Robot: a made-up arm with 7 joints. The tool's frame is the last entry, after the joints. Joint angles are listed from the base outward.
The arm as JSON. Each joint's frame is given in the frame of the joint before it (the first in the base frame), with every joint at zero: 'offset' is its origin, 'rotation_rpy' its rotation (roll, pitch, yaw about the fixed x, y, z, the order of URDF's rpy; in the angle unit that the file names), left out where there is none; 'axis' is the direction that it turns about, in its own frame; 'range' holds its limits. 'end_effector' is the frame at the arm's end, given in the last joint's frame.
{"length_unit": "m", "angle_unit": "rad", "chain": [
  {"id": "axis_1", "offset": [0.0, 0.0, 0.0], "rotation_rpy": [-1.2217, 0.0, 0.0], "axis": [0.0, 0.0, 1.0], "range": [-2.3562, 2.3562]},
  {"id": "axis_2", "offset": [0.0, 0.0, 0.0], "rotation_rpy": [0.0, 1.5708, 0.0], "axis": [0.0, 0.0, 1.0], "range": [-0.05, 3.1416]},
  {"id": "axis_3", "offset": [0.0, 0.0, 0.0], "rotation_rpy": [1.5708, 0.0, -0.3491], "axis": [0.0, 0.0, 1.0], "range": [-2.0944, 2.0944]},
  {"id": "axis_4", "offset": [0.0, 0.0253, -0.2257], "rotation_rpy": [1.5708, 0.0, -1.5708], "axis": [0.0, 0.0, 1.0], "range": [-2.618, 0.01]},
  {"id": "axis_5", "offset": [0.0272, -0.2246, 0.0], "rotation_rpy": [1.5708, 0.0, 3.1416], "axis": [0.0, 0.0, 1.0], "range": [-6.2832, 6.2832]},
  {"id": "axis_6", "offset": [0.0, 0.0, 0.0], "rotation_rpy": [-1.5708, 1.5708, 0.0], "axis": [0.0, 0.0, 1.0], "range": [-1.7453, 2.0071]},
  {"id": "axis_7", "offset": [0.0, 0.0, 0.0], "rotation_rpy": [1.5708, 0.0, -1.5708], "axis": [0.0, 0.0, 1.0], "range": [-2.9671, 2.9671]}
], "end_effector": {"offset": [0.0, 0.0, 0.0]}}
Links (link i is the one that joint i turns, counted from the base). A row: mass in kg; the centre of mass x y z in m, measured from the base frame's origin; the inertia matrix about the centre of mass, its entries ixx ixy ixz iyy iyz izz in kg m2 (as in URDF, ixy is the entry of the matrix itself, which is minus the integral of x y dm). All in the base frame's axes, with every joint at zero. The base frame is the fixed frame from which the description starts. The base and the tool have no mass.
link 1: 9.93; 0.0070 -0.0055 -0.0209; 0.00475 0 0 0.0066 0.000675 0.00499
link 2: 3.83; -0.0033 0.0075 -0.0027; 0.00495 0 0 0.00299 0 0.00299
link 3: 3.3; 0.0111 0.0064 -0.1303; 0.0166 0 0.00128 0.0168 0 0.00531
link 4: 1.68; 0.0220 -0.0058 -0.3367; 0.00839 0 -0.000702 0.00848 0 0.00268
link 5: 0.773; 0.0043 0.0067 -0.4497; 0.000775 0 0 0.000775 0 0.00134
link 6: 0.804; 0.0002 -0.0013 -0.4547; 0.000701 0 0 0.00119 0 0.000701
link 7: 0.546; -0.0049 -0.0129 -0.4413; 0.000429 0 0 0.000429 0 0.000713
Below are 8 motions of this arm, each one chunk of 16 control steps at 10 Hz.
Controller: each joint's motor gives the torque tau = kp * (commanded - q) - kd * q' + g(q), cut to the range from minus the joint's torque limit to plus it. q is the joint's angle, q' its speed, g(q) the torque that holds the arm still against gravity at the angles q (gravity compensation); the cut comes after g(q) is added. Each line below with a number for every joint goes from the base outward.
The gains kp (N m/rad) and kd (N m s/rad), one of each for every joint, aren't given. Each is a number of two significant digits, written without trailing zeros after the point. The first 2 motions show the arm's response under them.
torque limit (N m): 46 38 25 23 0.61 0.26 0.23
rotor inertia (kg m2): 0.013 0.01 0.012 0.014 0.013 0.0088 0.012
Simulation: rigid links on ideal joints. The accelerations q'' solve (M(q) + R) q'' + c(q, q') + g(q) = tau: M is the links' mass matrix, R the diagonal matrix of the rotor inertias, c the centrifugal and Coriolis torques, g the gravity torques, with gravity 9.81 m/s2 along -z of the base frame. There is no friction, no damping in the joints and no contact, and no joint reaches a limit. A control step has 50 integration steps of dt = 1/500 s. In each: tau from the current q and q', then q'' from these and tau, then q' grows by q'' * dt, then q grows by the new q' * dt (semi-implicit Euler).
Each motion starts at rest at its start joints. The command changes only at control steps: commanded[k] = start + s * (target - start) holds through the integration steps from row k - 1 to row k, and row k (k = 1, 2, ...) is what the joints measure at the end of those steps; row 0 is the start. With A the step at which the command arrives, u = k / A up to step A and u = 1 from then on. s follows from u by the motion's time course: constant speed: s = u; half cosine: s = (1 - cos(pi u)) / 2; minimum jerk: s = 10 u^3 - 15 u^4 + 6 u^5; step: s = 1 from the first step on.
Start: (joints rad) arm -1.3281 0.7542 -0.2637 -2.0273 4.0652 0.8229 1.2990
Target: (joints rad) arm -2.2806 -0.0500 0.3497 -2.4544 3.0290 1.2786 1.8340
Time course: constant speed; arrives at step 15
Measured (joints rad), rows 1 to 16:
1: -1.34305 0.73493 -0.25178 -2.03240 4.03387 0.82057 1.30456
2: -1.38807 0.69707 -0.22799 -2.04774 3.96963 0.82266 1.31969
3: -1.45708 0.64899 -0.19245 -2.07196 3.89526 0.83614 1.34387
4: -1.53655 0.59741 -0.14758 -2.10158 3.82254 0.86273 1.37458
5: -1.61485 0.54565 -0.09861 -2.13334 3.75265 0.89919 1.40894
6: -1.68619 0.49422 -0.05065 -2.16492 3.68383 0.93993 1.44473
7: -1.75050 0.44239 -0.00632 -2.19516 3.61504 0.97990 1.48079
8: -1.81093 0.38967 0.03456 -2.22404 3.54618 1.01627 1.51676
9: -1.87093 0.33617 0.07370 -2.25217 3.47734 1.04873 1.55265
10: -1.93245 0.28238 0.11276 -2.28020 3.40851 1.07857 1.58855
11: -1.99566 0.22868 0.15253 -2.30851 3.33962 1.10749 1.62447
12: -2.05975 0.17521 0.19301 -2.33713 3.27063 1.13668 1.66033
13: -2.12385 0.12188 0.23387 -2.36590 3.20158 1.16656 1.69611
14: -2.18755 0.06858 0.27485 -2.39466 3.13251 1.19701 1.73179
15: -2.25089 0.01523 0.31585 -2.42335 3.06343 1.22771 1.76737
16: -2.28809 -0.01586 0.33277 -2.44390 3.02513 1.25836 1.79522
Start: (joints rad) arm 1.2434 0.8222 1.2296 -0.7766 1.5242 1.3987 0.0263
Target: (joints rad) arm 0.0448 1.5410 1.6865 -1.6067 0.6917 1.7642 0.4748
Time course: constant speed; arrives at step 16
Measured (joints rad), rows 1 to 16:
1: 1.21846 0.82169 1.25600 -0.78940 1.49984 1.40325 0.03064
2: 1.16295 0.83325 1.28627 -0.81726 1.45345 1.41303 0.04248
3: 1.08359 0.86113 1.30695 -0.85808 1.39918 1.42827 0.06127
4: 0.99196 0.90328 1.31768 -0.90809 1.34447 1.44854 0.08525
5: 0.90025 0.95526 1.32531 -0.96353 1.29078 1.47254 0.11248
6: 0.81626 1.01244 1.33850 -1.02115 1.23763 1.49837 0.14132
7: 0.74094 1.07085 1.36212 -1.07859 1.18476 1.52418 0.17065
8: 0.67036 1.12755 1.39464 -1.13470 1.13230 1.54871 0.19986
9: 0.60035 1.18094 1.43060 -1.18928 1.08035 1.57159 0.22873
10: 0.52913 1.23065 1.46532 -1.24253 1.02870 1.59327 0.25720
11: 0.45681 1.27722 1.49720 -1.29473 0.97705 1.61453 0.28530
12: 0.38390 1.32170 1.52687 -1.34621 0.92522 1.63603 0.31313
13: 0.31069 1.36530 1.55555 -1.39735 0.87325 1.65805 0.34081
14: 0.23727 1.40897 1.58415 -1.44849 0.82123 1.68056 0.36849
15: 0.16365 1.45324 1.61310 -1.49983 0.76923 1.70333 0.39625
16: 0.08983 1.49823 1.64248 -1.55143 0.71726 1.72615 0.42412
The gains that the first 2 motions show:
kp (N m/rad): 26 23 11 24 2.3 0.43 0.58
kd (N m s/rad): 2.7 3.9 1.4 3.8 0.23 0.1 0.14
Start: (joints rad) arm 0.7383 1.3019 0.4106 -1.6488 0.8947 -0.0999 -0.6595
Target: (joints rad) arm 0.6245 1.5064 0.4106 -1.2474 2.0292 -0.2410 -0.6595
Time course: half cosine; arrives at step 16
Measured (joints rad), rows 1 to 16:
1: 0.73772 1.30255 0.41001 -1.64722 0.89944 -0.10016 -0.65960
2: 0.73573 1.30502 0.40840 -1.64132 0.91878 -0.10127 -0.65990
3: 0.73201 1.31009 0.40635 -1.62952 0.95905 -0.10380 -0.66032
4: 0.72645 1.31820 0.40453 -1.61139 1.02030 -0.10813 -0.66063
5: 0.71909 1.32944 0.40338 -1.58726 1.09938 -0.11445 -0.66077
6: 0.71013 1.34363 0.40305 -1.55791 1.19249 -0.12275 -0.66077
7: 0.69991 1.36031 0.40352 -1.52444 1.29580 -0.13287 -0.66069
8: 0.68887 1.37887 0.40463 -1.48809 1.40537 -0.14453 -0.66055
9: 0.67748 1.39855 0.40623 -1.45024 1.51710 -0.15733 -0.66036
10: 0.66622 1.41855 0.40813 -1.41234 1.62671 -0.17080 -0.66009
11: 0.65555 1.43808 0.41019 -1.37583 1.73001 -0.18442 -0.65972
12: 0.64588 1.45636 0.41229 -1.34211 1.82302 -0.19766 -0.65924
13: 0.63757 1.47269 0.41431 -1.31247 1.90216 -0.20997 -0.65868
14: 0.63093 1.48641 0.41616 -1.28804 1.96438 -0.22084 -0.65805
15: 0.62623 1.49700 0.41776 -1.26976 2.00730 -0.22979 -0.65742
16: 0.62364 1.50403 0.41902 -1.25833 2.02927 -0.23644 -0.65683

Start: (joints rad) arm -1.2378 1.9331 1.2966 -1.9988 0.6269 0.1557 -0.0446
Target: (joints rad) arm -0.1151 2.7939 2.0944 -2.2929 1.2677 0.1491 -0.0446
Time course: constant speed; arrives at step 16
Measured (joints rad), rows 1 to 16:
1: -1.19760 1.94521 1.33003 -2.00218 0.64450 0.15634 -0.04612
2: -1.13793 1.97664 1.37290 -2.01250 0.68147 0.15738 -0.04817
3: -1.07054 2.02303 1.41789 -2.02829 0.72475 0.15797 -0.04918
4: -1.00053 2.07760 1.46401 -2.04701 0.76706 0.15771 -0.04900
5: -0.92986 2.13496 1.51121 -2.06671 0.80749 0.15675 -0.04816
6: -0.85916 2.19213 1.55923 -2.08636 0.84719 0.15544 -0.04719
7: -0.78850 2.24808 1.60773 -2.10559 0.88696 0.15414 -0.04642
8: -0.71785 2.30287 1.65646 -2.12439 0.92696 0.15307 -0.04591
9: -0.64719 2.35696 1.70529 -2.14294 0.96706 0.15229 -0.04564
10: -0.57651 2.41075 1.75416 -2.16139 1.00717 0.15175 -0.04555
11: -0.50583 2.46449 1.80308 -2.17983 1.04726 0.15136 -0.04555
12: -0.43519 2.51827 1.85207 -2.19830 1.08734 0.15104 -0.04559
13: -0.36461 2.57209 1.90117 -2.21682 1.12743 0.15075 -0.04563
14: -0.29410 2.62593 1.95039 -2.23537 1.16751 0.15046 -0.04566
15: -0.22367 2.67975 1.99978 -2.25393 1.20761 0.15016 -0.04567
16: -0.15334 2.73354 2.04933 -2.27251 1.24771 0.14985 -0.04565

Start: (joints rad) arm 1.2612 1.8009 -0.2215 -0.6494 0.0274 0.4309 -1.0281
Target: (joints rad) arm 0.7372 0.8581 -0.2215 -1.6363 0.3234 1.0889 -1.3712
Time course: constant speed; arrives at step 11
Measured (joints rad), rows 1 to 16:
1: 1.23203 1.78260 -0.21411 -0.67736 0.03652 0.44232 -1.03675
2: 1.18542 1.73825 -0.20234 -0.73898 0.06114 0.47030 -1.05495
3: 1.13678 1.67074 -0.19665 -0.81760 0.09221 0.51108 -1.07839
4: 1.09166 1.58617 -0.20047 -0.90286 0.12232 0.56043 -1.10425
5: 1.05019 1.49143 -0.21211 -0.99048 0.15006 0.61511 -1.13119
6: 1.01050 1.39261 -0.22779 -1.07911 0.17668 0.67288 -1.15866
7: 0.97030 1.29418 -0.24356 -1.16839 0.20325 0.73232 -1.18651
8: 0.92771 1.19879 -0.25626 -1.25824 0.23011 0.79255 -1.21484
9: 0.88161 1.10745 -0.26397 -1.34859 0.25714 0.85308 -1.24383
10: 0.83181 1.02000 -0.26610 -1.43935 0.28418 0.91362 -1.27360
11: 0.77900 0.93558 -0.26327 -1.53037 0.31115 0.97401 -1.30421
12: 0.73002 0.87577 -0.26743 -1.59490 0.32639 1.02321 -1.32842
13: 0.70517 0.84695 -0.26236 -1.63055 0.32747 1.05541 -1.34429
14: 0.70386 0.84084 -0.24800 -1.64428 0.32433 1.07388 -1.35463
15: 0.71547 0.84610 -0.23222 -1.64493 0.32264 1.08354 -1.36173
16: 0.72916 0.85375 -0.22111 -1.64058 0.32274 1.08829 -1.36670

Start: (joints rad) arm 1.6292 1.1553 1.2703 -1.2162 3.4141 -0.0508 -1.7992
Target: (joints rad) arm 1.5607 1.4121 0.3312 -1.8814 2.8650 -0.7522 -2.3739
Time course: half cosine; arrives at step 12
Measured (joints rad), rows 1 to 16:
1: 1.62973 1.15542 1.26619 -1.22013 3.41012 -0.05284 -1.80026
2: 1.63034 1.15738 1.24722 -1.23512 3.39382 -0.06213 -1.80596
3: 1.62891 1.16476 1.20281 -1.26588 3.36002 -0.08447 -1.82127
4: 1.62380 1.18097 1.12892 -1.31405 3.30957 -0.12375 -1.85006
5: 1.61446 1.20760 1.02866 -1.37863 3.24669 -0.18088 -1.89365
6: 1.60142 1.24330 0.91027 -1.45637 3.17656 -0.25350 -1.95051
7: 1.58646 1.28374 0.78454 -1.54197 3.10431 -0.33653 -2.01685
8: 1.57243 1.32302 0.66221 -1.62852 3.03476 -0.42350 -2.08768
9: 1.56219 1.35603 0.55152 -1.70868 2.97242 -0.50795 -2.15784
10: 1.55719 1.38016 0.45769 -1.77628 2.92142 -0.58436 -2.22271
11: 1.55712 1.39506 0.38488 -1.82713 2.88541 -0.64813 -2.27823
12: 1.56058 1.40145 0.33771 -1.85864 2.86702 -0.69537 -2.32087
13: 1.56493 1.40246 0.31561 -1.87317 2.86307 -0.72554 -2.34928
14: 1.56712 1.40264 0.31047 -1.87817 2.86471 -0.74250 -2.36564
15: 1.56632 1.40410 0.31414 -1.87973 2.86595 -0.75093 -2.37362
16: 1.56381 1.40676 0.32124 -1.88043 2.86583 -0.75432 -2.37652

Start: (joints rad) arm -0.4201 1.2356 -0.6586 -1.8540 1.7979 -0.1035 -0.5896
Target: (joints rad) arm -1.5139 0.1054 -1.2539 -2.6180 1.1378 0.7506 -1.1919
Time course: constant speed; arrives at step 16
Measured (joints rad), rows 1 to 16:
1: -0.44644 1.22157 -0.67928 -1.86404 1.78039 -0.09465 -0.59623
2: -0.50119 1.17937 -0.71204 -1.89256 1.74256 -0.06969 -0.61438
3: -0.57163 1.11583 -0.74797 -1.93438 1.69799 -0.03176 -0.64160
4: -0.64723 1.04217 -0.78377 -1.98254 1.65437 0.01403 -0.67407
5: -0.72239 0.96634 -0.81878 -2.03252 1.61263 0.06397 -0.70906
6: -0.79515 0.89194 -0.85342 -2.08224 1.57158 0.11602 -0.74522
7: -0.86556 0.81958 -0.88836 -2.13112 1.53044 0.16918 -0.78203
8: -0.93446 0.74857 -0.92402 -2.17932 1.48911 0.22292 -0.81931
9: -1.00273 0.67811 -0.96036 -2.22718 1.44774 0.27691 -0.85689
10: -1.07096 0.60768 -0.99702 -2.27496 1.40640 0.33094 -0.89466
11: -1.13938 0.53713 -1.03368 -2.32279 1.36506 0.38487 -0.93248
12: -1.20792 0.46646 -1.07024 -2.37071 1.32370 0.43866 -0.97031
13: -1.27641 0.39576 -1.10688 -2.41869 1.28231 0.49234 -1.00813
14: -1.34472 0.32507 -1.14379 -2.46669 1.24091 0.54595 -1.04594
15: -1.41284 0.25442 -1.18110 -2.51469 1.19954 0.59953 -1.08375
16: -1.48085 0.18383 -1.21875 -2.56268 1.15822 0.65311 -1.12155

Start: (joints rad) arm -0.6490 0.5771 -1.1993 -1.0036 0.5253 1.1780 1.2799
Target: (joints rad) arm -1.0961 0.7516 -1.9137 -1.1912 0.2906 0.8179 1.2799
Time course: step
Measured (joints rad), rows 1 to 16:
1: -0.85887 0.64398 -1.61741 -1.08922 0.45032 1.12119 1.29510
2: -1.00982 0.67243 -1.81483 -1.14995 0.30317 1.02331 1.28595
3: -1.08532 0.70328 -1.86258 -1.17172 0.25134 0.93033 1.27481
4: -1.12178 0.73173 -1.86852 -1.17654 0.26506 0.86513 1.27134
5: -1.13423 0.75142 -1.86949 -1.17712 0.28718 0.82855 1.27400
6: -1.13118 0.76136 -1.87607 -1.17819 0.29661 0.81246 1.27849
7: -1.11944 0.76368 -1.88849 -1.18072 0.29614 0.80835 1.28167
8: -1.10492 0.76152 -1.90323 -1.18423 0.29279 0.80981 1.28255
9: -1.09218 0.75773 -1.91643 -1.18786 0.29021 0.81285 1.28163
10: -1.08397 0.75420 -1.92539 -1.19078 0.28902 0.81550 1.27991
11: -1.08109 0.75179 -1.92913 -1.19257 0.28880 0.81717 1.27829
12: -1.08274 0.75061 -1.92815 -1.19319 0.28908 0.81795 1.27731
13: -1.08723 0.75033 -1.92396 -1.19295 0.28961 0.81820 1.27713
14: -1.09263 0.75055 -1.91844 -1.19229 0.29021 0.81818 1.27764
15: -1.09735 0.75091 -1.91326 -1.19156 0.29073 0.81807 1.27856
16: -1.10042 0.75122 -1.90960 -1.19101 0.29107 0.81793 1.27956

